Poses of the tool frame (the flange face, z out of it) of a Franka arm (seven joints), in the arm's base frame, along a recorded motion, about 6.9 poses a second.
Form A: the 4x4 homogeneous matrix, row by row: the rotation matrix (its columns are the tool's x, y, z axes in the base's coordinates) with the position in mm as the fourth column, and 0 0 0 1 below. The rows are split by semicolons.
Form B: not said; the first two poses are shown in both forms.
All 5 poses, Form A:
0.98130, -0.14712, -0.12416, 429.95; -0.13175, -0.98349, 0.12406, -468.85; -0.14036, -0.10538, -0.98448, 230.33; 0, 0, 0, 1
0.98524, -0.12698, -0.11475, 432.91; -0.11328, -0.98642, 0.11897, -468.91; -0.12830, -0.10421, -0.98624, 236.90; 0, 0, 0, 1
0.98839, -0.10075, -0.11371, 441.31; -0.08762, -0.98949, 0.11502, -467.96; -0.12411, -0.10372, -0.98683, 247.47; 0, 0, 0, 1
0.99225, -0.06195, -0.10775, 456.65; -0.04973, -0.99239, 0.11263, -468.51; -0.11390, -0.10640, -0.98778, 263.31; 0, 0, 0, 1
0.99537, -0.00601, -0.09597, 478.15; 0.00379, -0.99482, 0.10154, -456.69; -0.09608, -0.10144, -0.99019, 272.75; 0, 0, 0, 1
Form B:
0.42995, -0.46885, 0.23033; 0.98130, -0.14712, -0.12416; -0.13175, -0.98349, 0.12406; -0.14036, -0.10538, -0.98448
0.43291, -0.46891, 0.23690; 0.98524, -0.12698, -0.11475; -0.11328, -0.98642, 0.11897; -0.12830, -0.10421, -0.98624
0.44131, -0.46796, 0.24747; 0.98839, -0.10075, -0.11371; -0.08762, -0.98949, 0.11502; -0.12411, -0.10372, -0.98683
0.45665, -0.46851, 0.26331; 0.99225, -0.06195, -0.10775; -0.04973, -0.99239, 0.11263; -0.11390, -0.10640, -0.98778
0.47815, -0.45669, 0.27275; 0.99537, -0.00601, -0.09597; 0.00379, -0.99482, 0.10154; -0.09608, -0.10144, -0.99019

